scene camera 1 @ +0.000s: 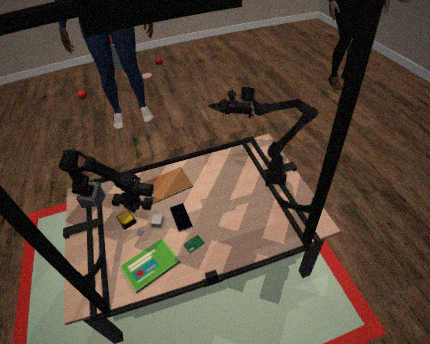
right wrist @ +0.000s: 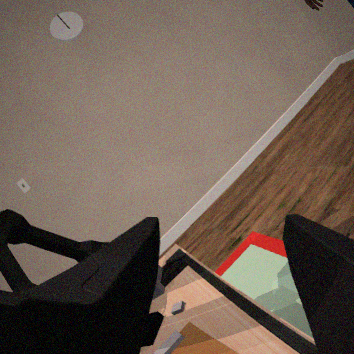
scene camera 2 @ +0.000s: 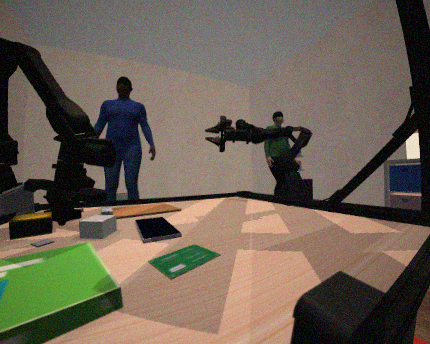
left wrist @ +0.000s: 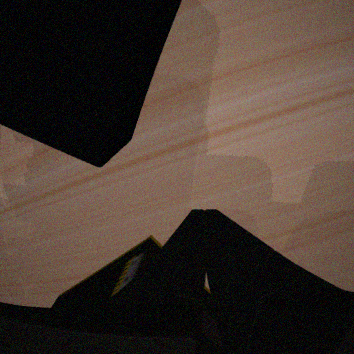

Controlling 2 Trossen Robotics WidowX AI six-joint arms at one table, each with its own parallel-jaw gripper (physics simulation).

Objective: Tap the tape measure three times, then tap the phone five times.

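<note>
The black and yellow tape measure (scene camera 1: pixel 126 219) (scene camera 2: pixel 31 225) (left wrist: pixel 127 275) lies on the table at the left in both scene views. My left gripper (scene camera 1: pixel 134 210) (scene camera 2: pixel 61 223) (left wrist: pixel 202 221) is shut and empty, its tips low beside the tape measure; one finger hides part of it in the left wrist view. I cannot tell whether they touch. The dark phone (scene camera 1: pixel 181 217) (scene camera 2: pixel 158 229) lies flat, to the right of the left gripper in scene camera 1. My right gripper (scene camera 1: pixel 212 106) (scene camera 2: pixel 207 135) (right wrist: pixel 222 227) is open and empty, raised high beyond the table's far edge.
A grey box (scene camera 1: pixel 157 220) (scene camera 2: pixel 98 226) stands between tape measure and phone. A brown board (scene camera 1: pixel 172 184) (scene camera 2: pixel 145 210) lies behind them. A green card (scene camera 1: pixel 194 244) (scene camera 2: pixel 184 260) and a large green box (scene camera 1: pixel 167 250) (scene camera 2: pixel 60 285) lie nearer the front. A small grey piece (scene camera 1: pixel 140 232) (scene camera 2: pixel 42 243) lies near the tape measure.
</note>
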